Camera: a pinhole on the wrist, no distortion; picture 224 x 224 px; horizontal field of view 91.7 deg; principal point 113.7 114.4 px. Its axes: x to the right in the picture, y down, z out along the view. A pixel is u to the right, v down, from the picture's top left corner.
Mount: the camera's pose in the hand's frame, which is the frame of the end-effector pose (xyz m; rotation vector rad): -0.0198 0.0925 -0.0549 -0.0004 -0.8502 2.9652
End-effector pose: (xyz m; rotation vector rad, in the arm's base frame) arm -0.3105 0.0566 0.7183 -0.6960 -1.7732 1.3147
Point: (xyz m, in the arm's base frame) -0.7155 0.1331 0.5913
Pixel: 17.6 10.8
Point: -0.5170 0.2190 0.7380
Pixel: outside the picture
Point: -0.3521 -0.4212 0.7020
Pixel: 204.2 122.3
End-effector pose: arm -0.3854 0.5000 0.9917 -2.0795 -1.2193 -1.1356
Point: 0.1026 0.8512 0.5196
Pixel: 132.7 13.1
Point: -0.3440 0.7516 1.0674
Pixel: 25.8 125.3
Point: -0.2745 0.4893 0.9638
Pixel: 91.1 31.7
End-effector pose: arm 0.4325 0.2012 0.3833 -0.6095 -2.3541 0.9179
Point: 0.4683 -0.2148 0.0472
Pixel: 200.1 87.3
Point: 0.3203 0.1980 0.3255
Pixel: 60.9 98.9
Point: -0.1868 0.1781 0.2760
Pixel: 21.3 80.7
